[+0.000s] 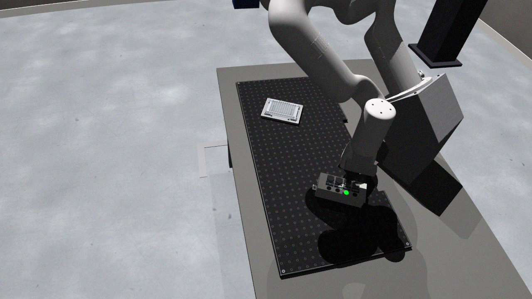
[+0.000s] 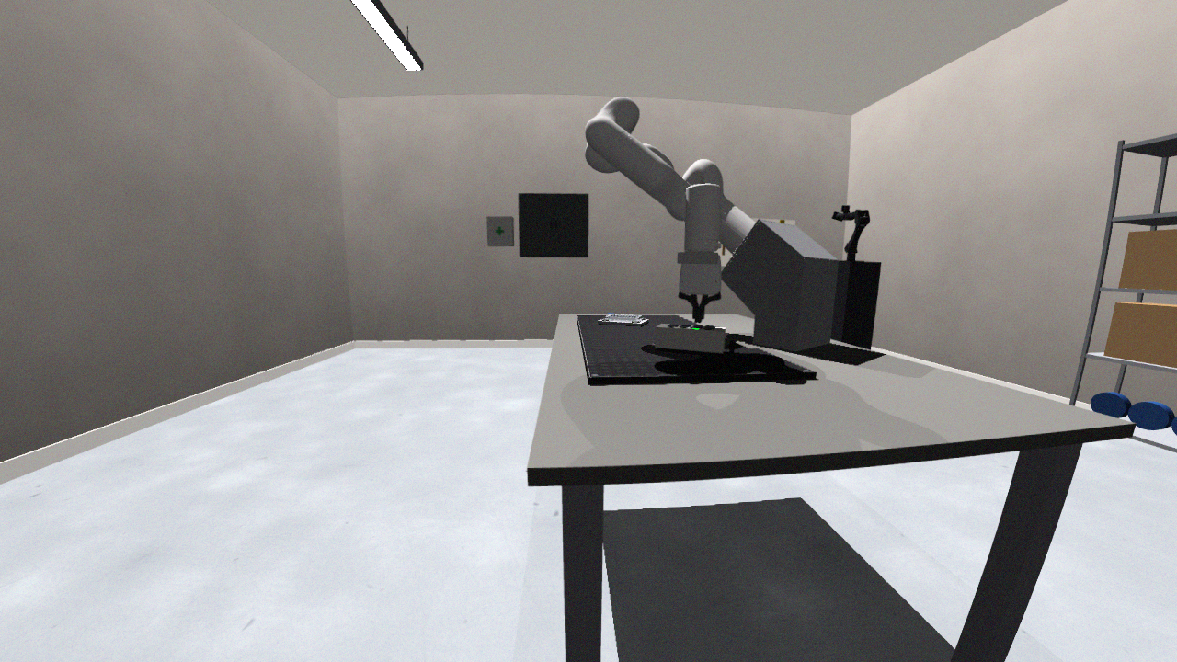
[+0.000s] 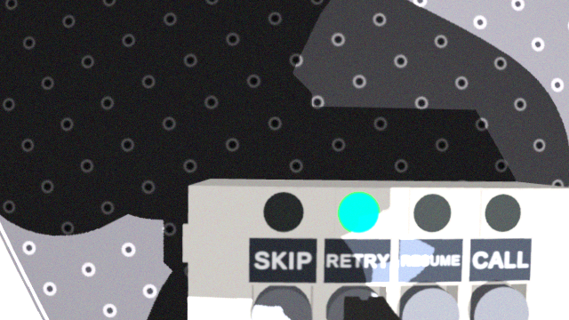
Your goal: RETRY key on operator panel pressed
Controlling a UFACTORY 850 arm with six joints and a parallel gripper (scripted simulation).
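My hand is 4 cm above the operator panel and 1 cm short of it. From my hand the other things lie so: white well plate (44 cm to the right, 10 cm ahead, 7 cm below).
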